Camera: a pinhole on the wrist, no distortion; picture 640 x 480 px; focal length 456.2 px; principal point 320.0 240.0 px. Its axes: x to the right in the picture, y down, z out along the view. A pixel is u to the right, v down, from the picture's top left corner.
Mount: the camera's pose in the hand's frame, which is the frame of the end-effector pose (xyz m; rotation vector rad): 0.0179 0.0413 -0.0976 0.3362 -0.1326 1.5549
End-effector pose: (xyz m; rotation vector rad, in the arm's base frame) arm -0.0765 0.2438 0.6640 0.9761 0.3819 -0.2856
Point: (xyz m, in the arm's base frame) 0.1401 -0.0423 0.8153
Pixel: 465.5 168.9
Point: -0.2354 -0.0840 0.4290
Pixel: outside the picture
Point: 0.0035 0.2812 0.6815
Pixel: 592.4 62.6
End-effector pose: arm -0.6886 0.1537 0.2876 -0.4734 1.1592 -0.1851
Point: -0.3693 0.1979 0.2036
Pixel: 462.2 101.3
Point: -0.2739 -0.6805 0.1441
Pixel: outside the picture
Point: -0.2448 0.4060 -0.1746
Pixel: outside the picture
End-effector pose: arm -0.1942 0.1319 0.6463 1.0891 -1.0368 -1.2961
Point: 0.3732 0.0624 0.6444
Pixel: behind the camera
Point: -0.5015 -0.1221 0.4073
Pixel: 118.3 62.0
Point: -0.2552 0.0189 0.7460
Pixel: 589.4 53.7
